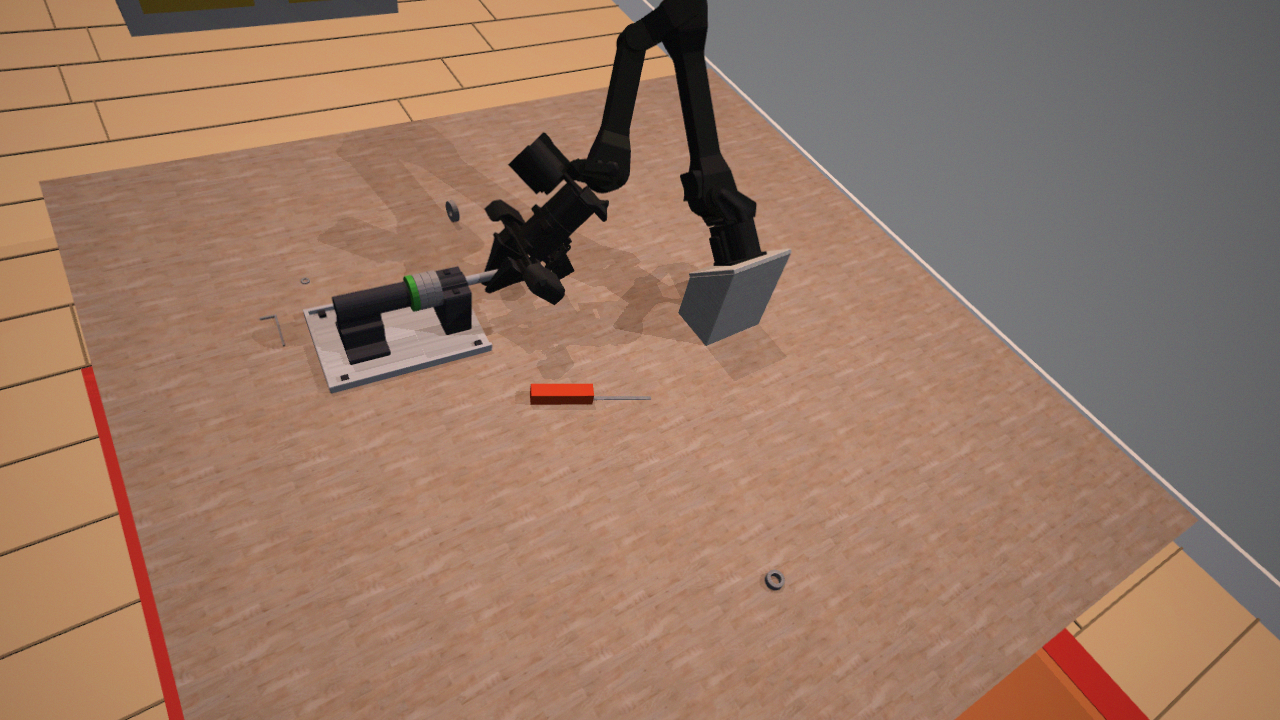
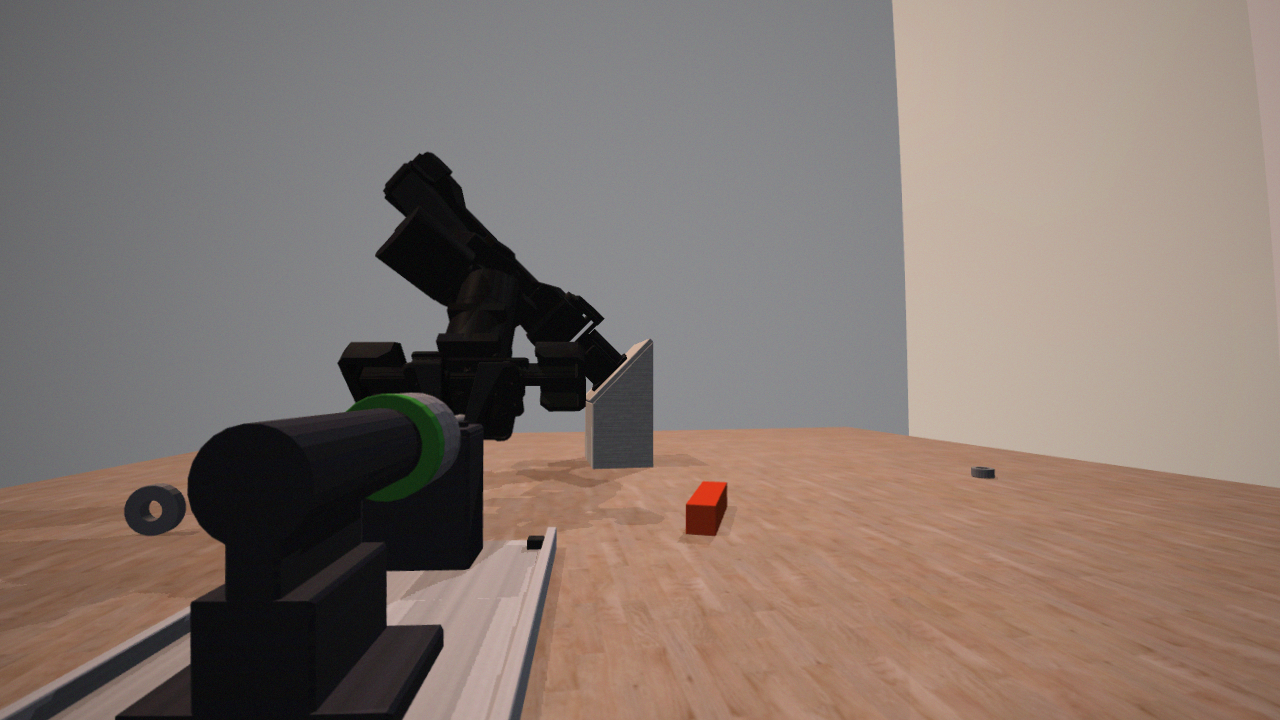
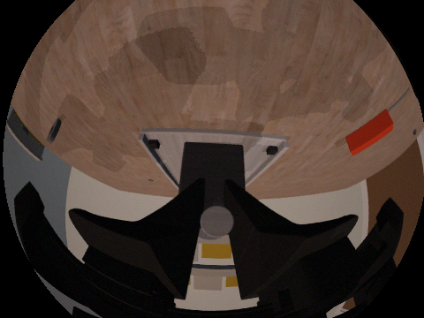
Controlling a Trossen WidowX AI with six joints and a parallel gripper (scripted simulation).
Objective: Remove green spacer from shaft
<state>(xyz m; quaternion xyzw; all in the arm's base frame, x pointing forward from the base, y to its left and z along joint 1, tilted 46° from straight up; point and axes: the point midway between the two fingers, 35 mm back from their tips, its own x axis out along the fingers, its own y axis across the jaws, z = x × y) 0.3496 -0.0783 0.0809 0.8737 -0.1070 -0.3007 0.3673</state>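
Right now the grey shaft is 5 cm ahead of my gripper tip and 2 cm above it. From my gripper tip the other things lie so: red-handled screwdriver 20 cm to the left, 10 cm behind, 5 cm below; green spacer 11 cm ahead, 2 cm above; grey spacer 9 cm ahead, 2 cm above.
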